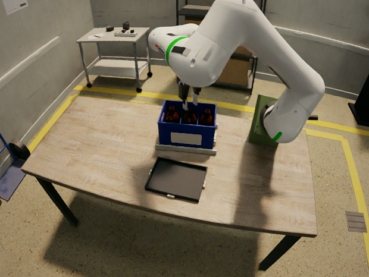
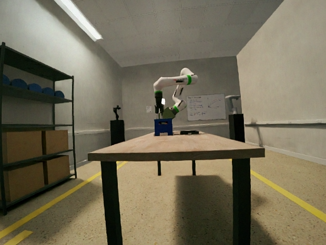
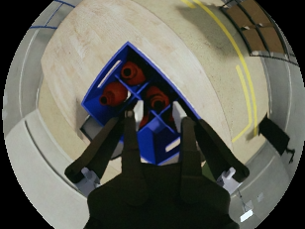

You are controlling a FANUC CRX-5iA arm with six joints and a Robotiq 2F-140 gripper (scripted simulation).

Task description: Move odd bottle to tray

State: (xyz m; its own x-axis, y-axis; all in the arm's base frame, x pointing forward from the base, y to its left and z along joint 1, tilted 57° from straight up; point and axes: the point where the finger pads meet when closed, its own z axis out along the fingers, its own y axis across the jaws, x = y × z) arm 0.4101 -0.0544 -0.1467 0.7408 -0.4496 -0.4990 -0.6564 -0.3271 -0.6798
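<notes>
The bottle is 13 cm below my hand. Also, from my hand: dark tray (32 cm to the left, 20 cm below); blue crate (4 cm to the left, 13 cm below).
</notes>
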